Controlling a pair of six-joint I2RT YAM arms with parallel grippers.
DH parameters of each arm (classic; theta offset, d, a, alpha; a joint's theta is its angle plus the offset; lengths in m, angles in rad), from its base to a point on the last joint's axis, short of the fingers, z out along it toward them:
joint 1: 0 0.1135 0.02 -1.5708
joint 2: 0 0 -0.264 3.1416
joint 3: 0.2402 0 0.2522 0
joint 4: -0.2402 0 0.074 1.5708
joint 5: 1.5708 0 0 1.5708
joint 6: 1.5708 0.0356 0 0
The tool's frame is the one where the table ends.
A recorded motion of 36 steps. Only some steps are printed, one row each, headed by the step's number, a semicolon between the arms.
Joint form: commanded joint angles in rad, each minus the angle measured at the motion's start. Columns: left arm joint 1, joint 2, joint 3, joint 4, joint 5, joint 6; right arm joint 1, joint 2, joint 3, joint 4, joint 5, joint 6.
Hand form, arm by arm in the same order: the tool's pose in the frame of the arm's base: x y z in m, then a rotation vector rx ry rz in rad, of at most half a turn. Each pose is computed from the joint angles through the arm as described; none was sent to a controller.
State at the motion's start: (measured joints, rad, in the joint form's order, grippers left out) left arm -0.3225 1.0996 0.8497 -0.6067 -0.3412 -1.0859; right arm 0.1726 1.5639 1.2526 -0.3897 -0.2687 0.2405
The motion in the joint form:
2: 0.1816 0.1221 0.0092 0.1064 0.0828 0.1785; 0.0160 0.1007 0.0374 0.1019 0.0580 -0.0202
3: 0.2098 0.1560 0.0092 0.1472 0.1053 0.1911; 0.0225 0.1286 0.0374 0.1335 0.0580 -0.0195
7: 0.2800 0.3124 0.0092 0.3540 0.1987 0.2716; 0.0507 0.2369 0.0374 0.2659 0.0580 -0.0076
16: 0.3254 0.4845 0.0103 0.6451 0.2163 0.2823; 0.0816 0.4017 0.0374 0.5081 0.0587 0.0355
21: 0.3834 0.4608 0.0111 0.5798 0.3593 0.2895; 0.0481 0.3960 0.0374 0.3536 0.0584 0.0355
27: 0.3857 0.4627 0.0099 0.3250 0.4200 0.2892; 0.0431 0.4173 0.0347 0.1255 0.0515 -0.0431
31: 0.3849 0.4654 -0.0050 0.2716 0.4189 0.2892; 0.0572 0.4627 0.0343 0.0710 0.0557 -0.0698
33: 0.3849 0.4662 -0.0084 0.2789 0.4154 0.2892; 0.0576 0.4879 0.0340 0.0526 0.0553 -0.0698
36: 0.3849 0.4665 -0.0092 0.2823 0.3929 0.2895; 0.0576 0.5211 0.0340 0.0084 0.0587 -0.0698
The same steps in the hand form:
2: 0.2493 -0.0262 0.2484 -1.0044 2.1831 -0.1738; 0.3723 0.0786 0.2756 -0.0806 2.2538 0.4564
3: 0.2577 -0.0208 0.2431 -1.0135 2.1795 -0.1835; 0.3782 0.0823 0.2682 -0.0875 2.2505 0.4606
7: 0.2938 -0.0074 0.2177 -0.9586 2.1780 -0.2431; 0.3990 0.0982 0.2386 -0.1084 2.2293 0.4844
16: 0.3314 0.0054 0.1909 -0.9506 2.0572 -0.2879; 0.4265 0.1185 0.1933 -0.1027 2.1590 0.5333
21: 0.3247 0.0191 0.1929 -0.9598 2.1231 -0.3959; 0.4201 0.1019 0.1821 -0.0485 2.3074 0.4973
27: 0.3036 0.0164 0.1738 -1.0541 2.3729 -0.3766; 0.4033 0.0962 0.1561 -0.1113 2.5505 0.4378
31: 0.2957 0.0157 0.1657 -1.0856 2.4356 -0.3490; 0.3984 0.1009 0.1349 -0.1525 2.6479 0.4159
33: 0.2957 0.0158 0.1650 -1.0851 2.4317 -0.3457; 0.3970 0.1008 0.1241 -0.1490 2.6923 0.4110
36: 0.2959 0.0166 0.1648 -1.0890 2.4223 -0.3180; 0.3929 0.0997 0.1092 -0.1404 2.7705 0.3958

